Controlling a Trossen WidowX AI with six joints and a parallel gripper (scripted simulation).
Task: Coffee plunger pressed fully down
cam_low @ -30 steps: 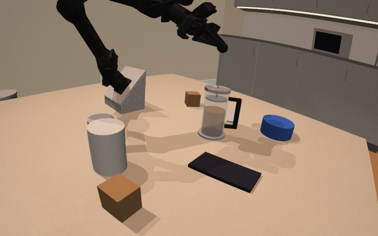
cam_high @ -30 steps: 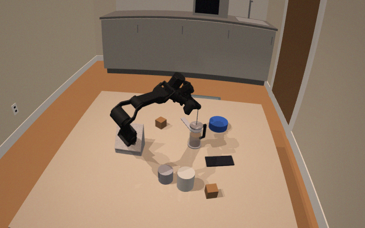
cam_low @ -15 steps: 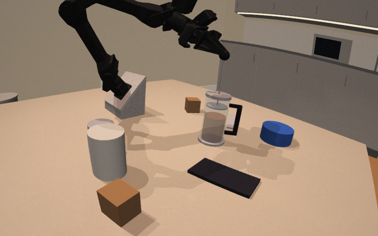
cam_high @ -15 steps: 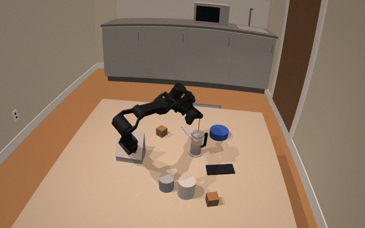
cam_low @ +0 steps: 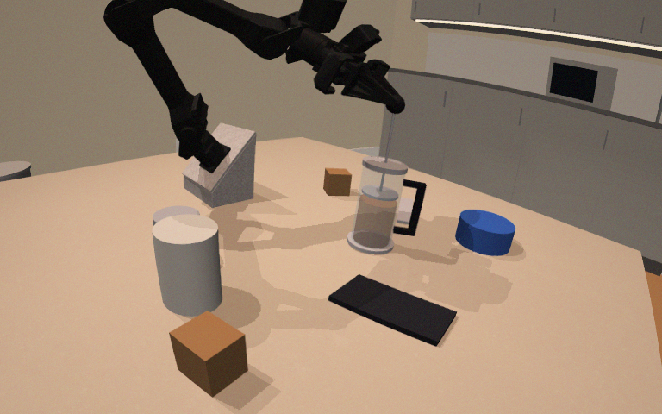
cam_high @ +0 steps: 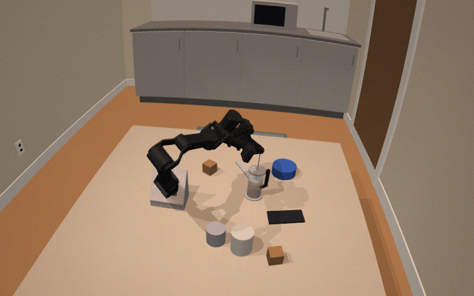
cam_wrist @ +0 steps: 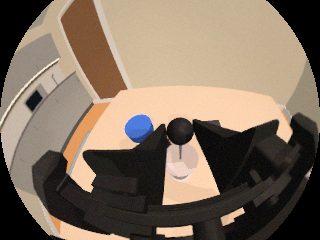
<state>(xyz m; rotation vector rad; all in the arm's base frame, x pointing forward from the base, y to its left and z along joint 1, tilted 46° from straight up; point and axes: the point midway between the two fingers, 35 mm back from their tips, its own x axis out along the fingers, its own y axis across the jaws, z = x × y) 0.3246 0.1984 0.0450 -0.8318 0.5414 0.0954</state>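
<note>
The glass coffee press lies 12 cm below my gripper tip and 1 cm to the left of it. Also, from my gripper tip: blue disc 21 cm below, 19 cm to the left, 12 cm ahead.
</note>
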